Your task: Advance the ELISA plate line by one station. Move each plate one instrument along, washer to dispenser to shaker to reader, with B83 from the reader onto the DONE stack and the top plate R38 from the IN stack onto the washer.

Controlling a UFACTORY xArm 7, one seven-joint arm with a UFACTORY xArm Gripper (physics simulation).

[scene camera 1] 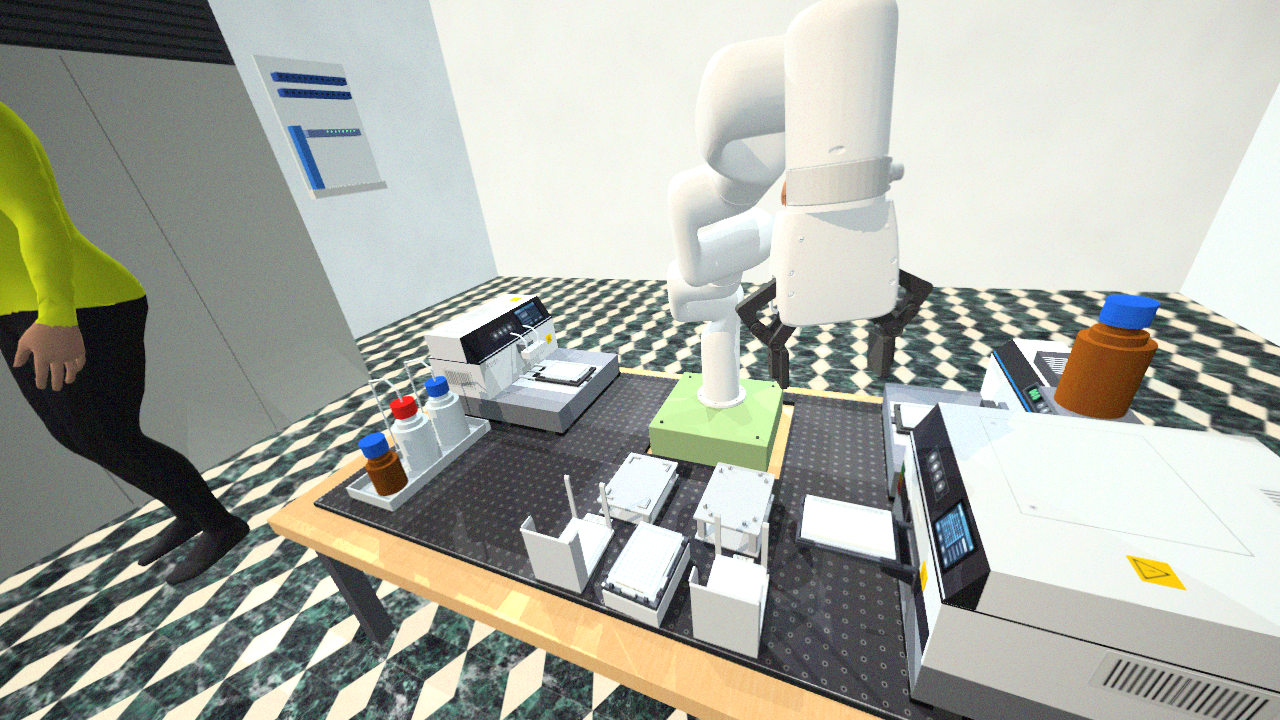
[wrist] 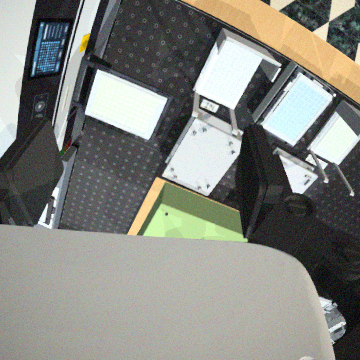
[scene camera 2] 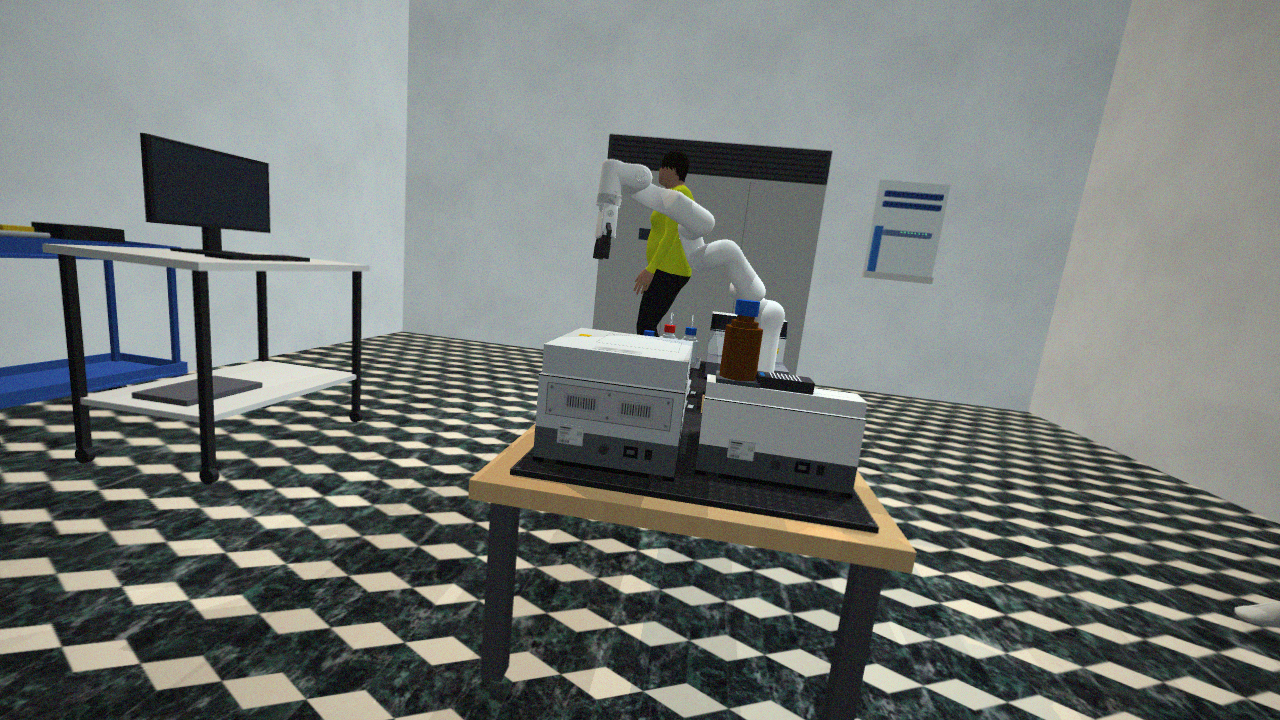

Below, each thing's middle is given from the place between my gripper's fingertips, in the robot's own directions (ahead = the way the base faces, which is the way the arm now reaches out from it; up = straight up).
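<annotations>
IN rack (scene camera 1: pixel 726 620): 41 cm below my hand, 5 cm behind it, 10 cm to the right of it. The brown bottle (scene camera 1: pixel 1107 363) is 15 cm below my hand, 44 cm behind it and 40 cm to the left of it.
</annotations>
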